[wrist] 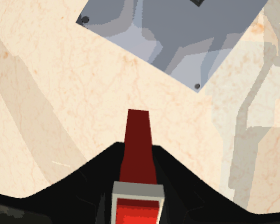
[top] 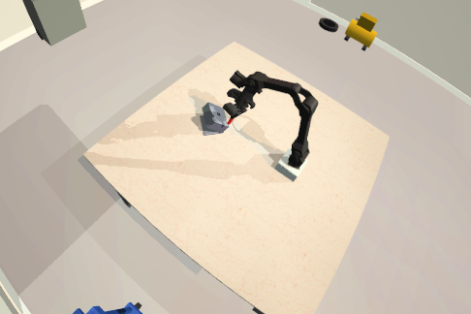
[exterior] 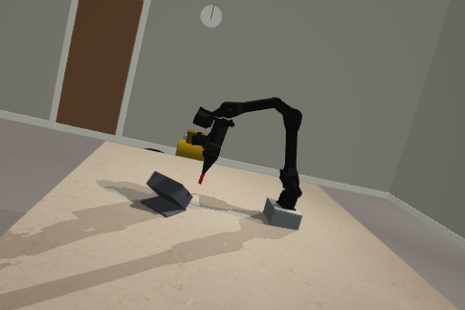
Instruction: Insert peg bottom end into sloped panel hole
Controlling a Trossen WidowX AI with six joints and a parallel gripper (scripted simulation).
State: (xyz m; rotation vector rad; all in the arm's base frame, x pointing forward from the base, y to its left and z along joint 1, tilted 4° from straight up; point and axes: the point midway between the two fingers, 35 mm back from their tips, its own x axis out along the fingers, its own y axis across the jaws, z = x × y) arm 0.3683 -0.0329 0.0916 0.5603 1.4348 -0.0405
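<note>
Now: gripper tip 100 mm short of the sloped grey panel, 30 mm to the left of it and 90 mm above it. From my gripper tip the other things lie so: red square peg (10 mm to the right, 20 mm above).
</note>
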